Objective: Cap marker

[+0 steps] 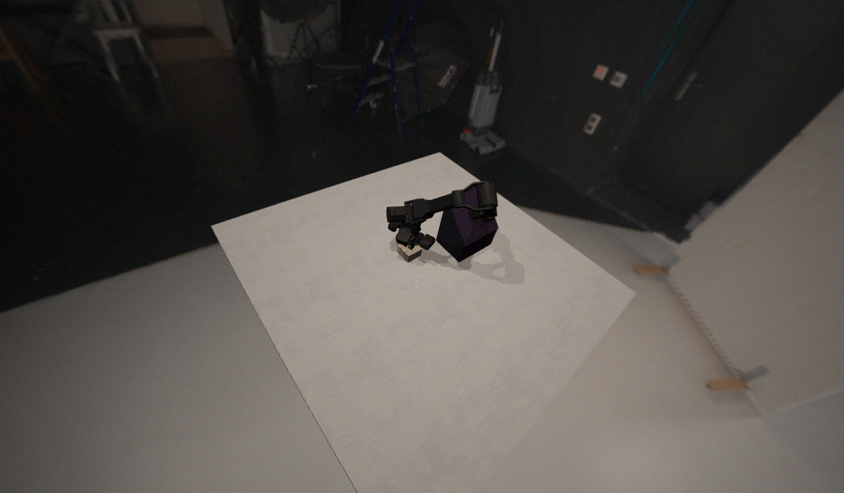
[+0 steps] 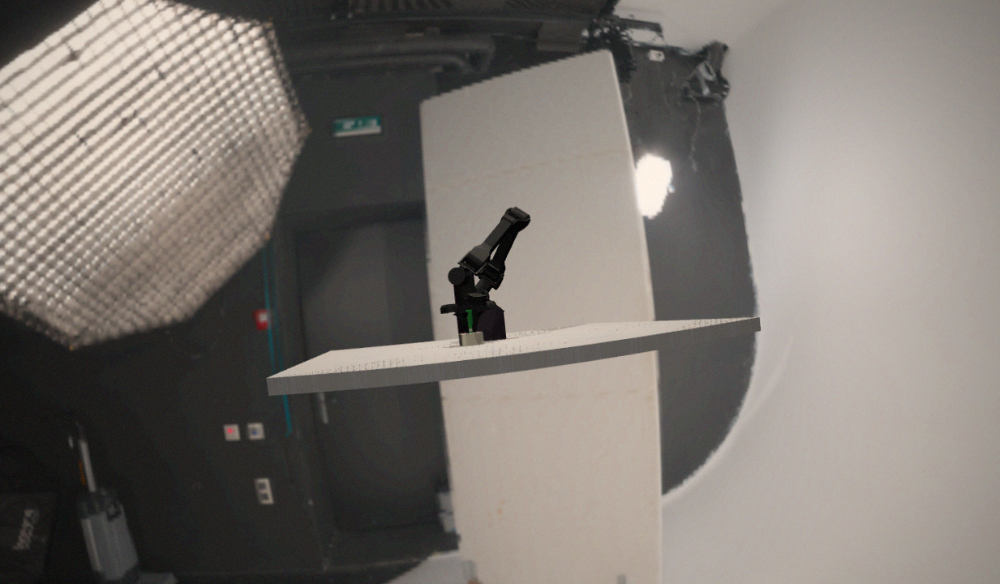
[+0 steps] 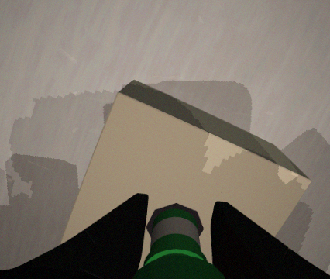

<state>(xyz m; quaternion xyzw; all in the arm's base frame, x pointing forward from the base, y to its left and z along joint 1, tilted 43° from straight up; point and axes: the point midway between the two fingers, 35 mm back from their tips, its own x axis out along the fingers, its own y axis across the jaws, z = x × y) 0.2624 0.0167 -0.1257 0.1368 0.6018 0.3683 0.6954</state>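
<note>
Now: the green cap 5 cm above my gripper tip and 1 cm behind it. Also, from my gripper tip: beige holder block: 2 cm below, 1 cm behind.
</note>
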